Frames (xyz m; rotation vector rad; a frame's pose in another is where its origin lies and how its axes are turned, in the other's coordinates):
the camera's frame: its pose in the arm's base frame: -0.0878 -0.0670 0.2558 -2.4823 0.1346 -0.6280
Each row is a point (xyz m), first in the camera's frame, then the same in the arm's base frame.
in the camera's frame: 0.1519 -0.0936 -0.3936
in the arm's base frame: -0.1400 -0.2223 0.6557
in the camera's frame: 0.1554 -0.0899 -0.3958
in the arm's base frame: -0.1378 -0.2273 0.6567
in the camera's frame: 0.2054 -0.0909 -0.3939
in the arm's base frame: -0.0927 -0.2369 0.6762
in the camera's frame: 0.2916 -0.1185 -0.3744
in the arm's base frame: -0.0085 -0.2236 0.7123
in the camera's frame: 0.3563 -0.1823 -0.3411
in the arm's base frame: 0.0616 -0.1684 0.7497
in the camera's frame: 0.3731 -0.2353 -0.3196
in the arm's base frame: 0.0844 -0.1172 0.7702
